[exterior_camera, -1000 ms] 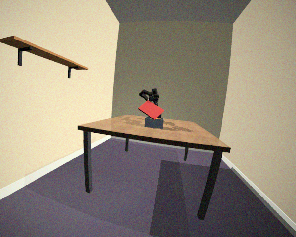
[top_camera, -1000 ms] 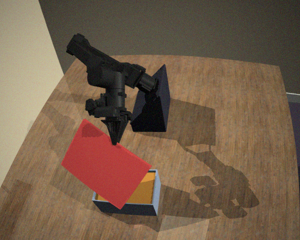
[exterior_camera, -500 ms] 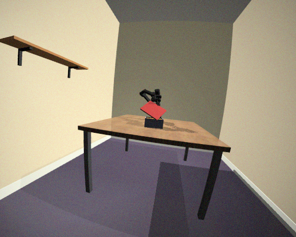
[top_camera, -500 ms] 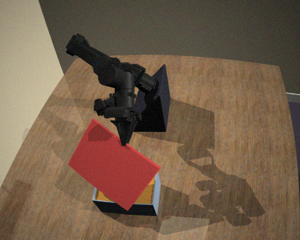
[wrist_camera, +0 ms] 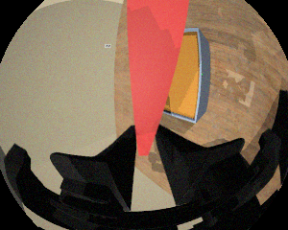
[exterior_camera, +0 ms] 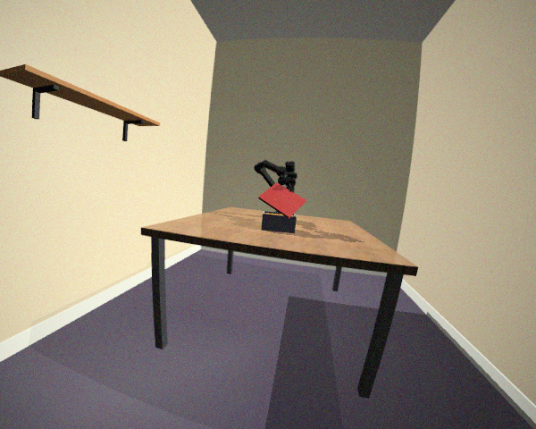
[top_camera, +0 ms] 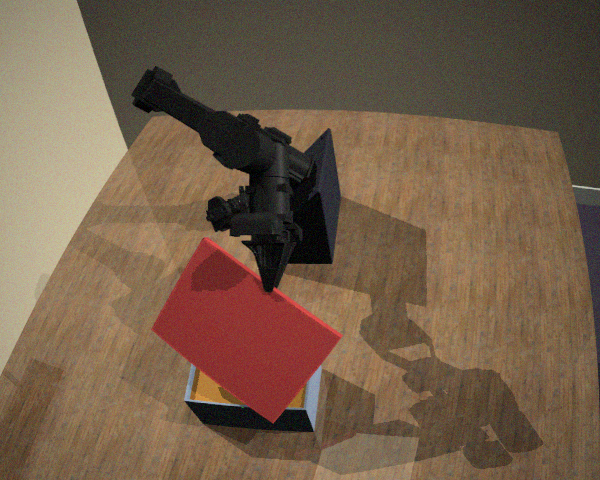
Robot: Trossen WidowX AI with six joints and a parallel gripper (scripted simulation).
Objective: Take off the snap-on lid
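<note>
Now: the red lid 60 mm ahead of my gripper tip, 40 mm to the right of it and 40 mm below it. Round my gripper tip: storage box 190 mm below, 70 mm ahead, 50 mm to the right.
</note>
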